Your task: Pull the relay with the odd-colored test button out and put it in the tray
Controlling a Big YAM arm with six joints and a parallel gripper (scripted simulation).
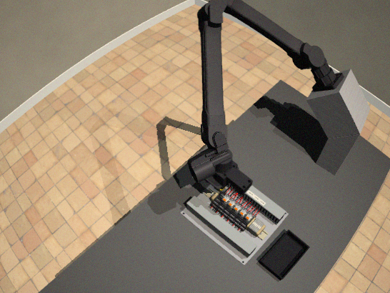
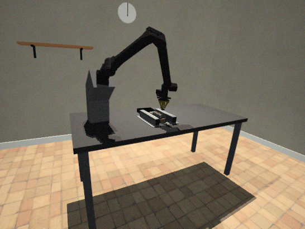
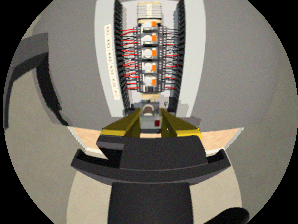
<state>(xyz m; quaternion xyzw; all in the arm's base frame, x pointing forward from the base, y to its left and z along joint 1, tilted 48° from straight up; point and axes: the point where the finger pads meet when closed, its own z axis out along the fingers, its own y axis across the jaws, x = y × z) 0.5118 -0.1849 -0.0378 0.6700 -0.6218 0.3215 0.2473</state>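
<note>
Right now the relay is right at my hand. From my hand the other things lie so: black tray: 34 cm to the left, 12 cm below.
</note>
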